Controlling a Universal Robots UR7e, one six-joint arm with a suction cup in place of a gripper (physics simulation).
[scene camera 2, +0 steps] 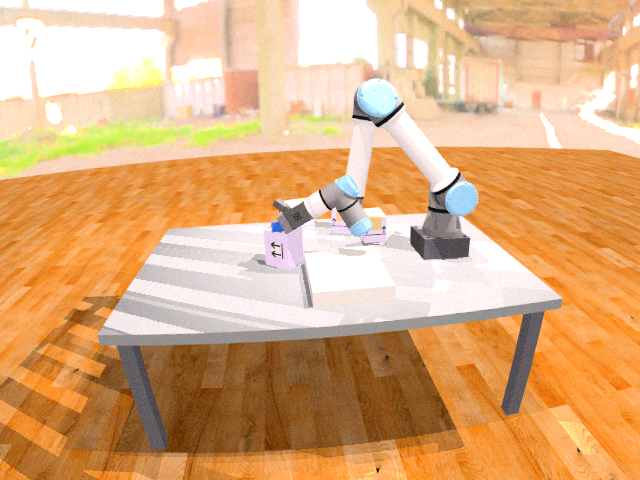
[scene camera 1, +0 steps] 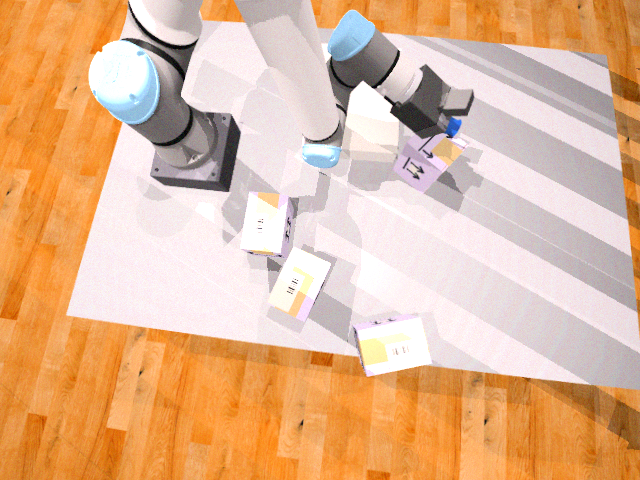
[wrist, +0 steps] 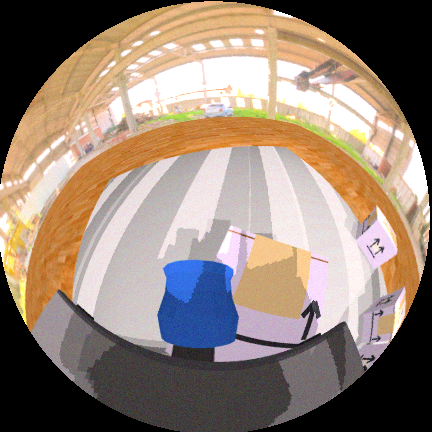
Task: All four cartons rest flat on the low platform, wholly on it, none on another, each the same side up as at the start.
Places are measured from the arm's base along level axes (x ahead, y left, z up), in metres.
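Pixels of known places: end effector, tool point: [scene camera 2: 272,230] [scene camera 1: 454,131] [wrist: 202,277]; arm's base, origin of the base link: [scene camera 2: 441,231] [scene camera 1: 188,141].
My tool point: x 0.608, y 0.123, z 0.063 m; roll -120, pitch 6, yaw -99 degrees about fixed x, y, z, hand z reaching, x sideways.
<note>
Ahead of a thing's pixels: the offset from my tool point to its top centre. Level surfaces: height alone.
A lilac carton @(dx -0.029, dy -0.035, dz -0.005 m) [scene camera 1: 425,161] [scene camera 2: 282,248] [wrist: 278,284] with black arrows and a tan patch on top stands on the grey table @(dz -0.135 m) [scene camera 1: 516,232] [scene camera 2: 207,289], right beside the low white platform @(dx -0.239, dy +0.114, dz -0.087 m) [scene camera 1: 368,123] [scene camera 2: 346,278]. My blue suction cup [scene camera 1: 453,126] [scene camera 2: 277,227] [wrist: 196,301] is at the carton's top edge, on the side away from the platform. I cannot tell whether it touches the carton, and it holds nothing. Three more cartons @(dx -0.357, dy -0.284, dz -0.034 m) [scene camera 1: 266,223] @(dx -0.250, dy -0.395, dz -0.034 m) [scene camera 1: 298,283] @(dx -0.036, dy -0.471, dz -0.034 m) [scene camera 1: 392,344] lie on the table away from the platform. The platform top is bare.
The robot base [scene camera 1: 198,154] [scene camera 2: 439,242] stands on the table near the platform. The arm's elbow hides part of the platform in the first scene view. The carton nearest the front edge juts slightly past the table edge. Two far cartons [wrist: 376,241] [wrist: 382,318] show in the wrist view.
</note>
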